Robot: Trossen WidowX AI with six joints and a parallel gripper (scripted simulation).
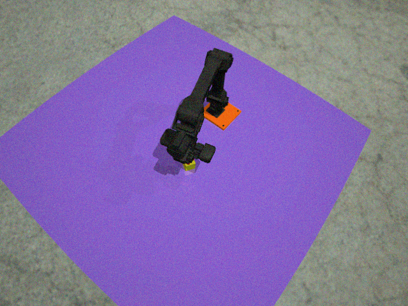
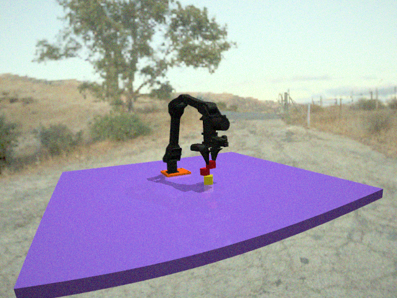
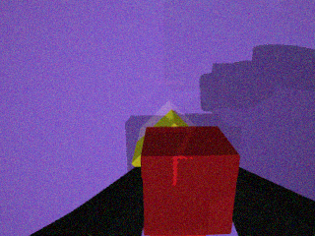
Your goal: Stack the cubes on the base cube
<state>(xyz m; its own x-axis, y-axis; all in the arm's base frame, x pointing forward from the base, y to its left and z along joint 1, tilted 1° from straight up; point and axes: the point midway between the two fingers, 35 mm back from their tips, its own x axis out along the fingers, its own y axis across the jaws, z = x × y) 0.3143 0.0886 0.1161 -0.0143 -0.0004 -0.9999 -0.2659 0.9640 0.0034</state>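
My gripper tip is now 8 cm above the yellow base cube and 2 cm past it.
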